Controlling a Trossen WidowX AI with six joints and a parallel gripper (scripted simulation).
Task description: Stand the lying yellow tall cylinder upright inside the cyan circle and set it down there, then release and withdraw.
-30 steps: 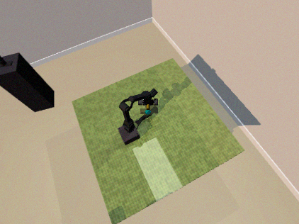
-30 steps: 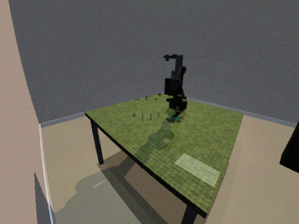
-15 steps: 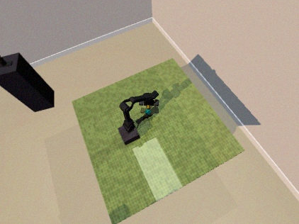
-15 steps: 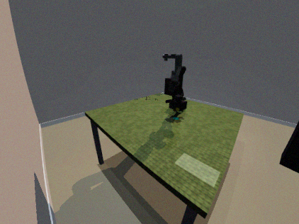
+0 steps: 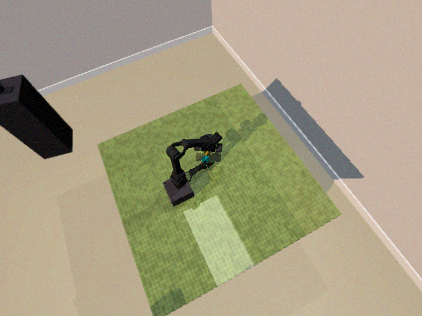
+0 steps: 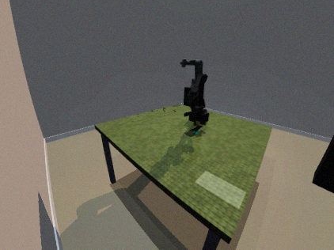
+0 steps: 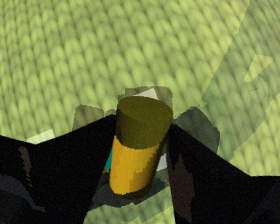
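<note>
Now: the cyan circle 10 cm below my gripper tip, 3 cm to the right of it and 3 cm behind it. Also, from my gripper tip: yellow tall cylinder: 2 cm to the right, 1 cm below, 1 cm behind.
</note>
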